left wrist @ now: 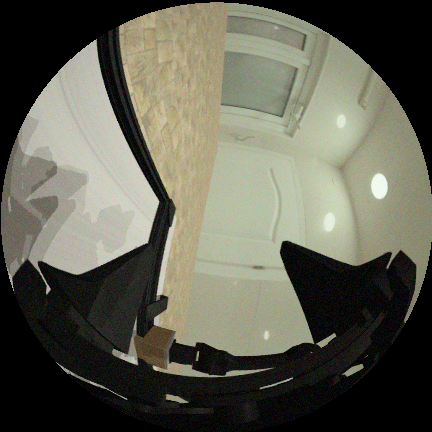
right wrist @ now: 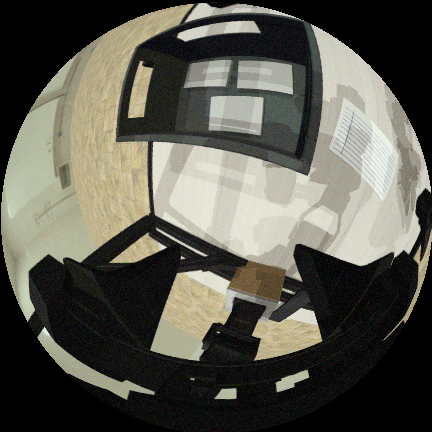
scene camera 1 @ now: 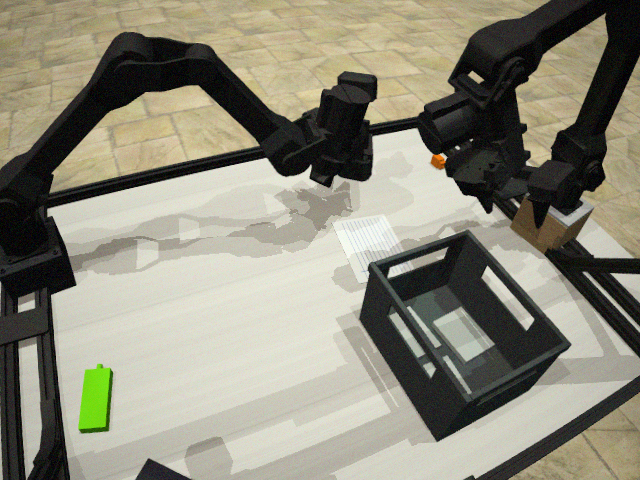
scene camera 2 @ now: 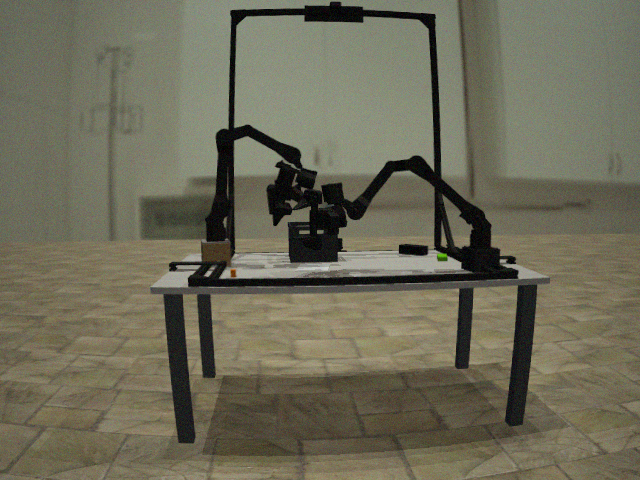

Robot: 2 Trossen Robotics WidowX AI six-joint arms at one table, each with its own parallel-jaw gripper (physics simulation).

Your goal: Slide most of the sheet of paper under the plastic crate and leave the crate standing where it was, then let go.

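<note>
The sheet of lined white paper (scene camera 1: 361,242) (right wrist: 365,150) lies flat on the table, beside the dark crate (scene camera 1: 408,374) (scene camera 2: 310,254) (right wrist: 314,100). The crate stands upright, with windows in its walls. All four corners of the paper show outside the crate in the right wrist view, with a strip of table between them. My right gripper (scene camera 1: 514,211) (scene camera 2: 289,210) (right wrist: 239,251) is open and empty, raised above the table beyond the crate in scene camera 1. My left gripper (scene camera 1: 336,178) (scene camera 2: 326,224) (left wrist: 217,249) is open and empty, above the table beyond the paper.
A brown box (scene camera 1: 537,227) (scene camera 2: 216,253) (left wrist: 155,346) (right wrist: 257,281) sits at the right arm's base. A small orange block (scene camera 1: 437,161) (scene camera 2: 233,272) lies near the far edge. A green block (scene camera 1: 96,398) (scene camera 2: 442,256) and a black box (scene camera 1: 160,471) (scene camera 2: 413,250) lie at the near left in scene camera 1.
</note>
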